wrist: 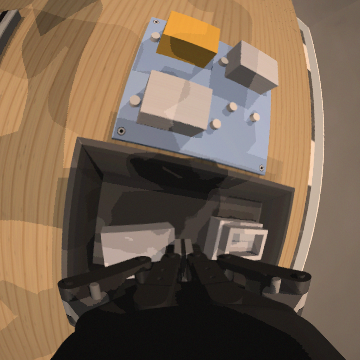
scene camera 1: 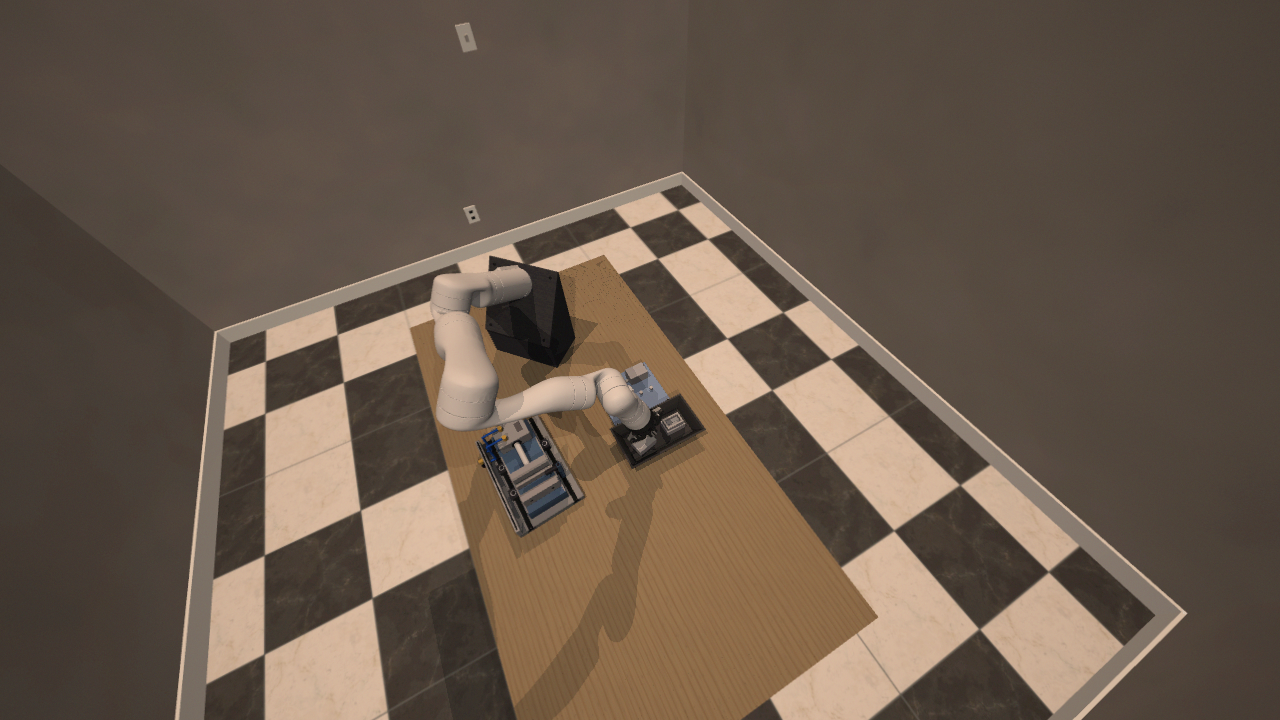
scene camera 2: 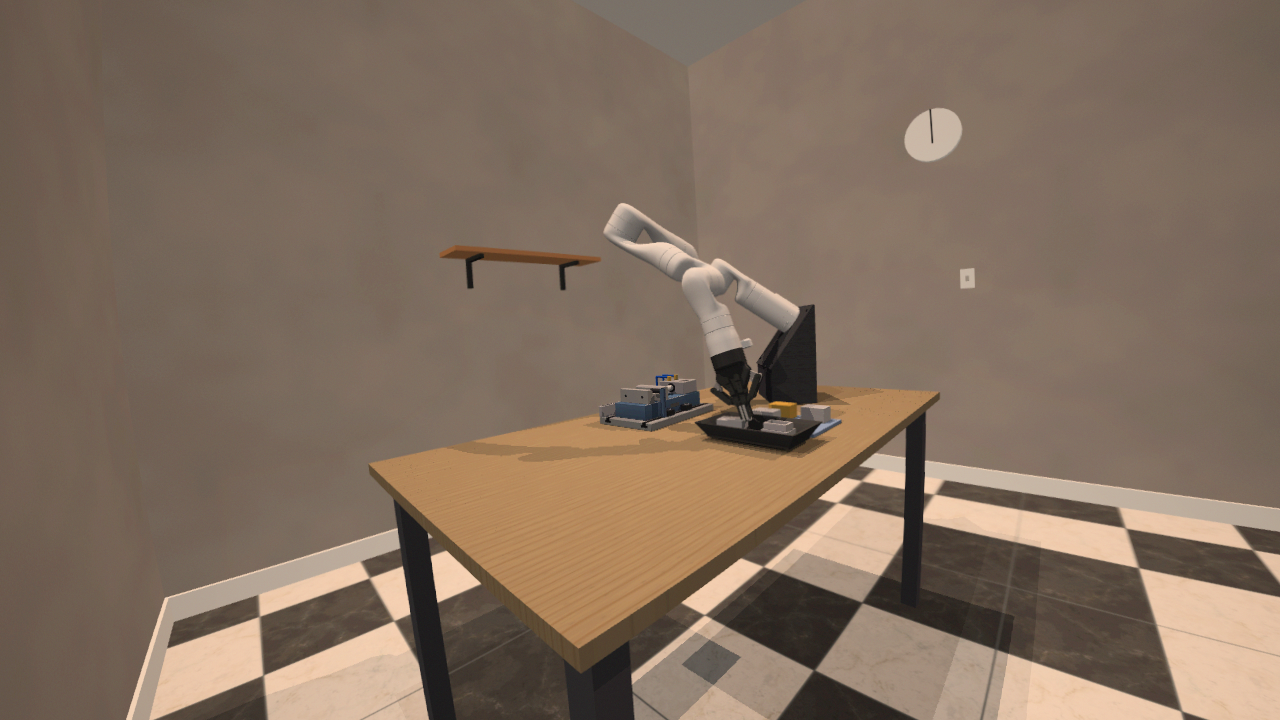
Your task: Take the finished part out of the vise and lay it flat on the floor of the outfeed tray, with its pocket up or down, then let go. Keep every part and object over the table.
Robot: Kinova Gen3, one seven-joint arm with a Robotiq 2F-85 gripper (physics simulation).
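Places are measured from the arm's base along level axes (x ahead, y left, z up), in metres.
Pixels of known places: gripper, between the fingertips: (wrist: 182, 248) (scene camera 1: 653, 433) (scene camera 2: 748, 420); arm's base, origin of its link: (scene camera 1: 518, 283) (scene camera 2: 791, 321).
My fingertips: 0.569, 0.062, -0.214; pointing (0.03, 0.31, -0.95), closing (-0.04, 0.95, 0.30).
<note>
Ahead of a thing's pixels: the offset from my fingertips to its top centre, as dx, dy, dz.
The black outfeed tray (scene camera 1: 666, 450) (scene camera 2: 751, 437) (wrist: 75, 210) holds two pale grey parts. One part @(+0.005, +0.069, +0.003) (scene camera 1: 673, 421) (scene camera 2: 778, 427) (wrist: 216, 240) lies with its rectangular pocket up, on the right in the wrist view. The other part @(+0.001, -0.038, +0.003) (scene camera 1: 642, 444) (scene camera 2: 728, 420) (wrist: 132, 241) shows a plain face and lies on the left; I cannot tell its pocket side. My gripper (scene camera 2: 745, 421) (wrist: 182, 248) is shut and empty, pointing down into the tray with its fingertips between the two parts. Whether they touch the left part is hidden. The vise @(-0.143, -0.334, +0.055) (scene camera 1: 528, 470) (scene camera 2: 646, 407) stands apart; no part shows in its jaws.
A blue plate (scene camera 1: 650, 386) (scene camera 2: 827, 426) (wrist: 175, 142) with pegs sits beside the tray. It bears an orange block @(-0.220, +0.009, +0.000) (scene camera 2: 783, 409) (wrist: 189, 39) and two pale blocks, one @(-0.131, -0.006, +0.000) (wrist: 177, 102) nearer the tray, the other @(-0.205, +0.097, +0.000) (scene camera 1: 636, 371) (scene camera 2: 815, 412) (wrist: 251, 66) near the table edge.
</note>
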